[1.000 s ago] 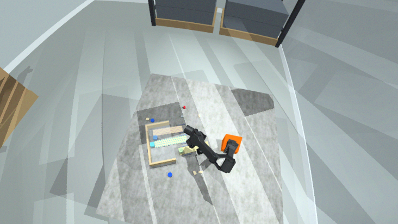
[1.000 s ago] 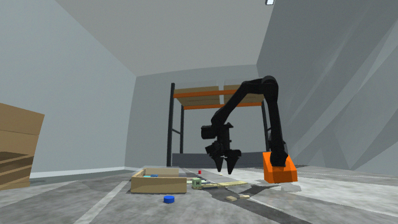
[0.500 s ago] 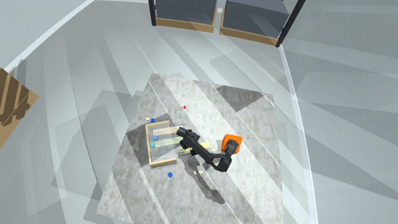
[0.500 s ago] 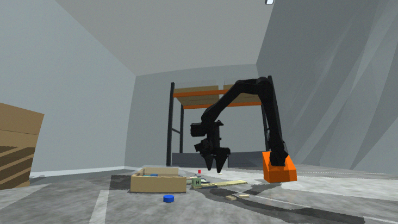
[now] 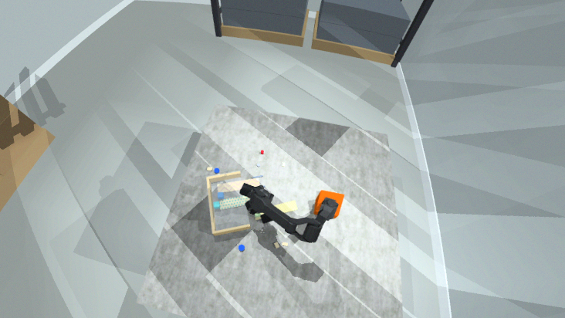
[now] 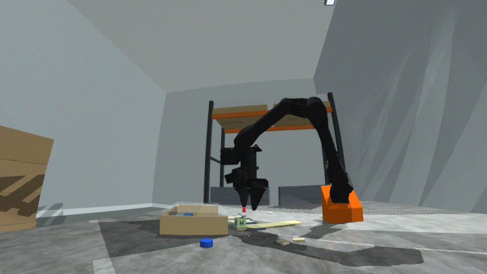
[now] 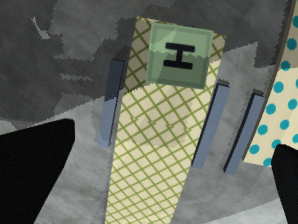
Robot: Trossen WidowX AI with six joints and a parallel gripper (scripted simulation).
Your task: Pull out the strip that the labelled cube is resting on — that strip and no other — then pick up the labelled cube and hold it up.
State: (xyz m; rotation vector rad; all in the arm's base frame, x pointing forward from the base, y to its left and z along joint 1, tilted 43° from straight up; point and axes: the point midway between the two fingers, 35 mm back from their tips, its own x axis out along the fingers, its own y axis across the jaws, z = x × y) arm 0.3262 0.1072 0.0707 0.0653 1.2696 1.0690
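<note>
Now: the labelled cube 40 mm below my gripper tip, 20 mm to the left of it and 20 mm ahead of it. Also, from my gripper tip: yellow-green cross-hatched strip (60 mm below, 60 mm behind, 30 mm to the right); red peg (360 mm to the right, 130 mm ahead, 50 mm below).
</note>
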